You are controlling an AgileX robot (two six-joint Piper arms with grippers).
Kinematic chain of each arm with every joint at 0, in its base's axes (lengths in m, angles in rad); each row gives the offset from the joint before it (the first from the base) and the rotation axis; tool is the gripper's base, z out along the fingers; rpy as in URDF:
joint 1: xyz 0 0 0.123 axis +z
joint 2: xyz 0 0 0 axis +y
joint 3: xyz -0.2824 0 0.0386 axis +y
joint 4: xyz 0.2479 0 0.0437 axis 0.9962 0 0.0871
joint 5: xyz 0 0 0 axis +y
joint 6: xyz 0.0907 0 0.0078 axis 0.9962 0 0.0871
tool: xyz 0 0 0 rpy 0 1.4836 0
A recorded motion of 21 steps. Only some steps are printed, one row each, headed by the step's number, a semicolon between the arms.
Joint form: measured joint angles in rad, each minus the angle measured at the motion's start. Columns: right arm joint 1, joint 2, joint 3, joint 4, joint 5, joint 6; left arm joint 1, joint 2, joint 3, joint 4, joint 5, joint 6.
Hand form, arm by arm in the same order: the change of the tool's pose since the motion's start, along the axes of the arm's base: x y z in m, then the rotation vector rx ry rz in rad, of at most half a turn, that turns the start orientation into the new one. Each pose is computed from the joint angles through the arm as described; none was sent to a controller.
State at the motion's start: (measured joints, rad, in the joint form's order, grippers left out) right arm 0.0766 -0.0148 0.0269 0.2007 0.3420 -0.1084; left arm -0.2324 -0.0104 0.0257 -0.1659 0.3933 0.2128
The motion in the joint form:
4: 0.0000 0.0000 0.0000 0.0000 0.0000 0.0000; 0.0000 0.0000 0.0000 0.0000 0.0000 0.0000
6: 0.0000 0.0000 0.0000 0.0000 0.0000 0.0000; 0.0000 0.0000 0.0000 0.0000 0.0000 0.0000
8: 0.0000 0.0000 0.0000 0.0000 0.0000 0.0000; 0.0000 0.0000 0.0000 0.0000 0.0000 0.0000
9: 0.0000 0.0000 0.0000 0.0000 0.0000 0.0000; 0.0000 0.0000 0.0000 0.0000 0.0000 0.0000
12: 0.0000 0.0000 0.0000 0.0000 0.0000 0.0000; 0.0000 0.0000 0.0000 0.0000 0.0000 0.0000
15: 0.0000 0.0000 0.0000 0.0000 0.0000 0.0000; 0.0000 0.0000 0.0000 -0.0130 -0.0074 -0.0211
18: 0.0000 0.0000 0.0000 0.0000 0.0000 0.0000; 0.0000 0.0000 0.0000 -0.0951 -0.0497 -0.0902
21: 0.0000 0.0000 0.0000 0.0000 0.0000 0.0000; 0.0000 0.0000 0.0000 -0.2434 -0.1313 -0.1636
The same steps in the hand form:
4: 0.0000 0.0000 0.0000 0.0000 0.0000 0.0000; 0.0000 0.0000 0.0000 0.0000 0.0000 0.0000
6: 0.0000 0.0000 0.0000 0.0000 0.0000 0.0000; 0.0000 0.0000 0.0000 0.0000 0.0000 0.0000
8: 0.0000 0.0000 0.0000 0.0000 0.0000 0.0000; 0.0000 0.0000 0.0000 0.0000 0.0000 0.0000
9: 0.0000 0.0000 0.0000 0.0000 0.0000 0.0000; 0.0000 0.0000 0.0000 0.0000 0.0000 0.0000
12: 0.0000 0.0000 0.0000 0.0000 0.0000 0.0000; 0.0000 0.0000 0.0000 0.0000 0.0000 0.0000
15: 0.0000 0.0000 0.0000 0.0000 0.0000 0.0000; 0.0001 -0.0004 0.0007 -0.0336 0.0019 0.0068
18: 0.0000 0.0000 0.0000 0.0000 0.0000 0.0000; 0.0008 -0.0024 0.0049 -0.1865 0.0013 0.0293
21: 0.0000 0.0000 0.0000 0.0000 0.0000 0.0000; 0.0020 -0.0042 0.0130 -0.4181 -0.0154 0.0594

